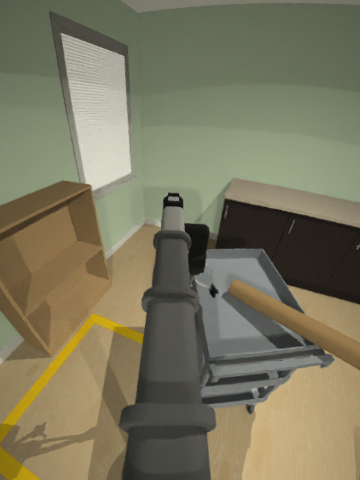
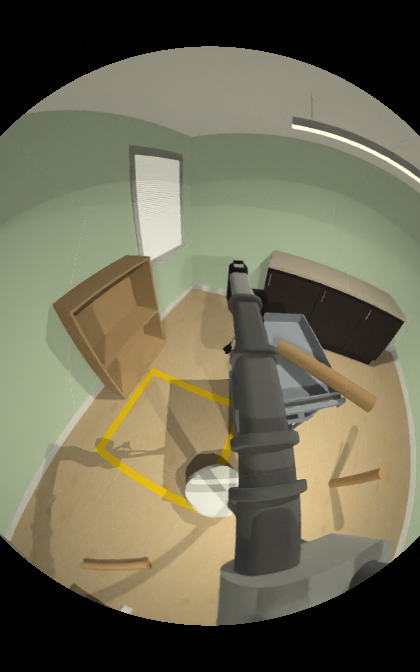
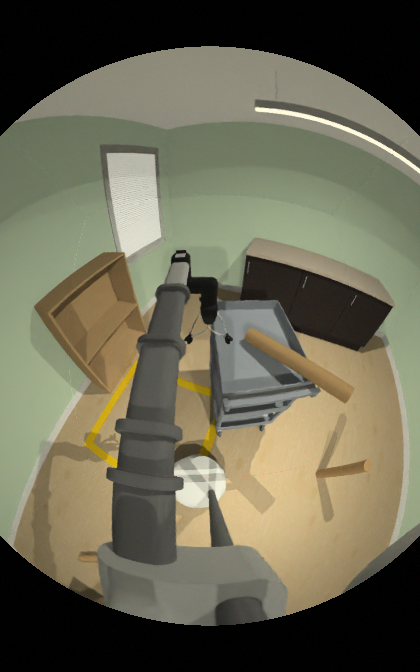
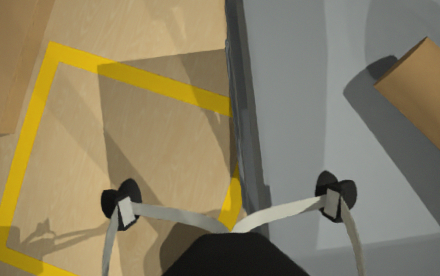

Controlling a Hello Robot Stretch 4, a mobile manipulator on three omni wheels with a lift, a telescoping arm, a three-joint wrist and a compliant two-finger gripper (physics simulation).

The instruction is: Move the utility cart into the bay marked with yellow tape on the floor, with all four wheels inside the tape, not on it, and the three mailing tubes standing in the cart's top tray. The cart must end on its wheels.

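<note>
The grey utility cart [image 1: 225, 320] [image 2: 287, 330] [image 3: 235, 370] [image 4: 295, 125] is upright at the right of the yellow-taped bay [image 1: 48, 375] [image 2: 127, 409] [image 3: 111, 404] [image 4: 31, 130]. Its two near wheels show right of the tape; the far wheels and one tape corner are hidden. One mailing tube [image 1: 295, 320] [image 2: 327, 376] [image 3: 300, 365] [image 4: 417, 90] slants across the top tray and sticks out past its near right rim. Another tube [image 2: 357, 478] [image 3: 344, 470] stands on the floor at right. A third [image 2: 116, 563] [image 3: 89, 556] is at front left. My gripper [image 3: 209, 339] [image 4: 227, 192] is open and empty over the cart's left edge.
An open wooden shelf unit [image 1: 50, 195] [image 2: 100, 282] [image 3: 80, 280] is left of the bay. A dark cabinet [image 1: 255, 235] [image 2: 295, 300] [image 3: 272, 285] is behind the cart, along the wall. A white round disc [image 2: 210, 495] [image 3: 200, 485] is at the bay's near right corner.
</note>
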